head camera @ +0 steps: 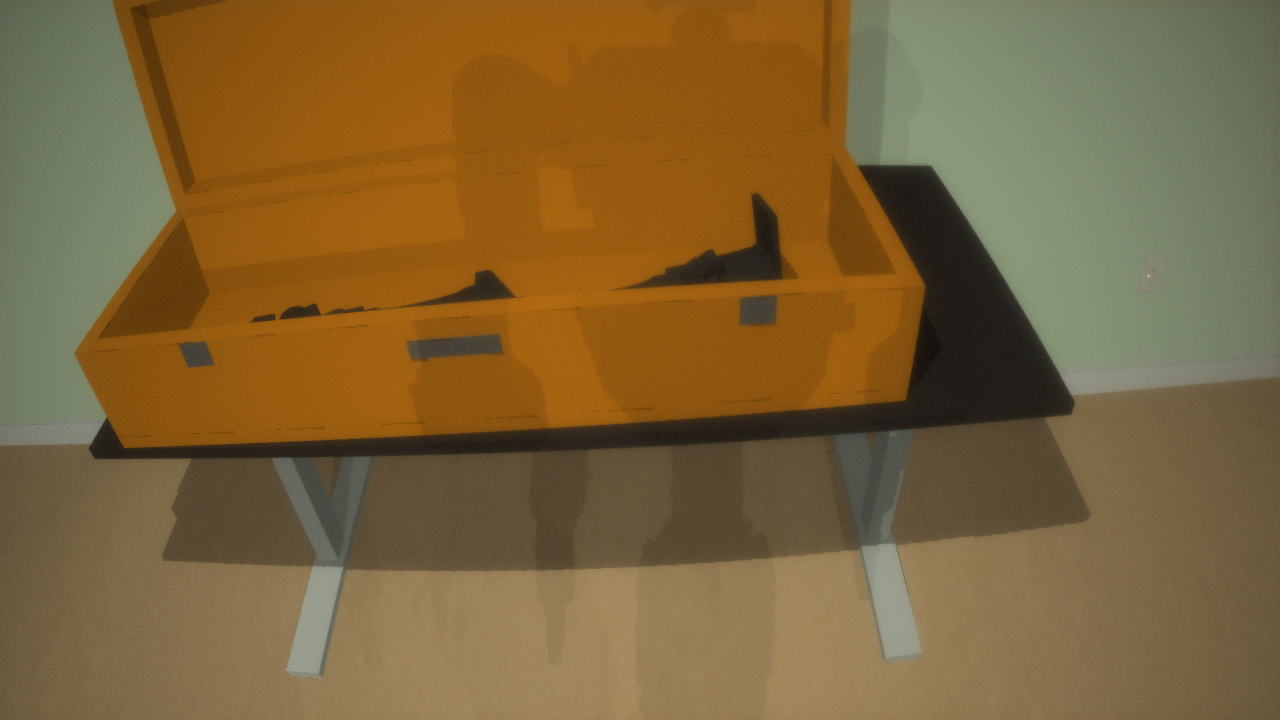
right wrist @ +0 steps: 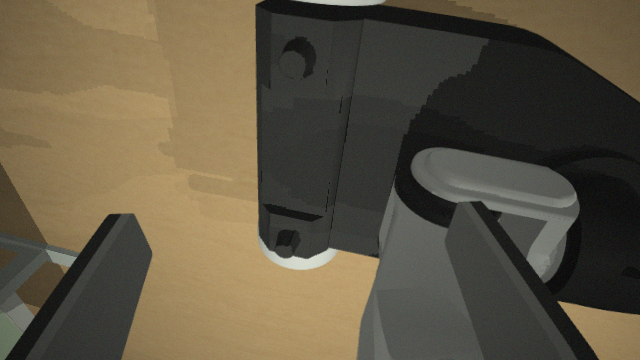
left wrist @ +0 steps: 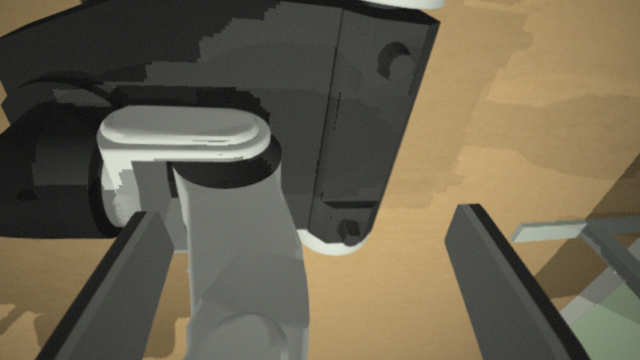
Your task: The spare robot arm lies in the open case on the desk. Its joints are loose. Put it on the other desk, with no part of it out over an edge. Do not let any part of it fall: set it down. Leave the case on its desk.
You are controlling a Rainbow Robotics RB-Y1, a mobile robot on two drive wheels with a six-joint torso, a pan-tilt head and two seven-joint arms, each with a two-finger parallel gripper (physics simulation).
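Places are measured from the robot's base along level axes (x up, y left, z back), in centimetres.
Where they show: left gripper, fingertip midpoint: (left wrist: 310, 226); right gripper, fingertip midpoint: (right wrist: 299, 228).
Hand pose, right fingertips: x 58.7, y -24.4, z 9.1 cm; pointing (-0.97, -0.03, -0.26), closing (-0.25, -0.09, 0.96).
Note:
After its pixels a point has its place.
The open orange case (head camera: 626, 367) {x 81.4, y 5.1, z -72.1 cm} stands on the black desk (head camera: 975, 304) {x 72.1, y -50.6, z -96.2 cm} in the head view, its lid raised at the back. Dark parts of the spare robot arm (head camera: 756, 262) show over the case's front wall: an upright plate with links at the right, and lower links left of the middle. The front wall hides the rest of it. The other desk does not show in the head view. My left gripper (left wrist: 310, 226) {x 57.6, y 22.8, z 17.4 cm} is open and empty, above the floor beside my base. My right gripper (right wrist: 299, 228) {x 58.7, y -24.4, z 9.1 cm} is open and empty, likewise above the floor. Neither gripper shows in the head view.
The desk's grey legs (head camera: 308, 510) {x 20.1, y 78.6, z -102.5 cm} (left wrist: 550, 231) (right wrist: 62, 257) stand on the wooden floor. The green wall (head camera: 1074, 134) {x 78.9, y -95.2, z -152.4 cm} is behind the desk. My own dark base (left wrist: 370, 125) {x 19.1, y 5.5, z 0.0 cm} (right wrist: 305, 130) {x 19.1, y -5.4, z 1.2 cm} and grey arm links (left wrist: 245, 240) {x 43.2, y 5.1, z 20.1 cm} (right wrist: 420, 265) {x 41.7, y -5.2, z 18.8 cm} show in the wrist views.

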